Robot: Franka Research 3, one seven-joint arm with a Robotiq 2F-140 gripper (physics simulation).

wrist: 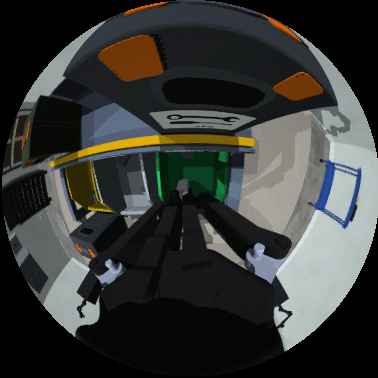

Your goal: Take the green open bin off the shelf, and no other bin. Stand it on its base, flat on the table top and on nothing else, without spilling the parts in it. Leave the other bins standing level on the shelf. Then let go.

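Observation:
The green open bin (207, 171) stands in the shelf (236, 177), at the right end of a row, its open side towards the camera. A light grey bin (136, 186) stands to its left, then a yellow bin (79, 184). My gripper (184, 186) is shut and empty. Its fingertips show in front of the green bin's lower middle and overlap it in the view; whether they touch it I cannot tell. A small grey patch shows just beyond the fingertips. The fingers hide part of the green bin's lower front, and its parts are hard to make out.
A yellow rail (200, 140) runs across the shelf above the bins. Above it, very near the camera, is a large dark toolbox (215, 55) with orange latches. A dark case (57, 131) is at upper left, a smaller black toolbox (100, 230) at lower left, a blue frame (327, 186) far right.

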